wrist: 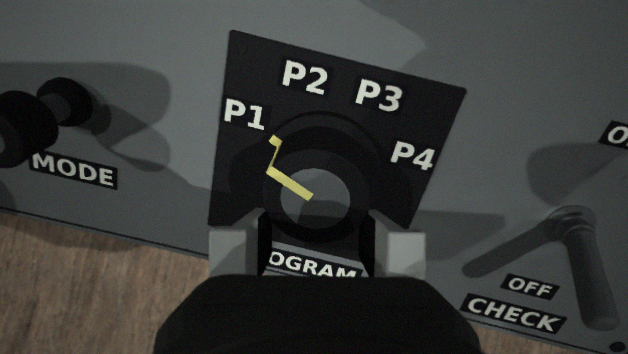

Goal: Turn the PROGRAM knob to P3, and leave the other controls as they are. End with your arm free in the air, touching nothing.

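Places are measured from the arm's base along level axes (x ahead, y left, z up), in millimetres.
Where they show: gripper, fingertip midpoint: (315,232).
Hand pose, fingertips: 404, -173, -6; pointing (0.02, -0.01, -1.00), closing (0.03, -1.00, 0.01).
Things, the pixels of their top centre, and the offset from my fingertips, as dx, dy, dz. "spot": a spot on its surface instead. Level surfaces: height alone.
- PROGRAM knob, middle of its top: (319,186) +22, +0, +33
- P1 label, surface spot: (244,115) spot: +51, +34, +3
- P2 label, surface spot: (305,77) spot: +67, +8, +14
- P3 label, surface spot: (379,95) spot: +61, -24, +14
- P4 label, surface spot: (412,156) spot: +36, -42, +3
- black plate, surface spot: (425,95) spot: +61, -43, +16
- black control, surface spot: (30,127) spot: +39, +108, +31
- MODE label, middle of its top: (69,168) +24, +122, -20
- grey lever, surface spot: (590,280) spot: -12, -112, +20
- OFF label, surface spot: (530,286) spot: -26, -113, -25
- CHECK label, middle of its top: (515,316) -44, -109, -32
- wooden surface, its level: dz -102
The PROGRAM knob (332,230) is a round black knob with a grey top, in the middle of the wrist view. Its yellow pointer line (290,184) runs up and left toward the P1 label (244,115). The P2 label (305,77), the P3 label (379,95) and the P4 label (412,156) stand around it on a black plate (425,95). My gripper (315,232) is shut on the PROGRAM knob, one finger at its left side and one at its right. The PROGRAM label is partly hidden below the knob.
At the left a black control (30,127) stands out from the grey panel (165,30) above the MODE label (74,170). At the right a grey lever (590,280) stands near the OFF label (530,286) and the CHECK label (513,313). A wooden surface (90,290) shows below the panel's edge.
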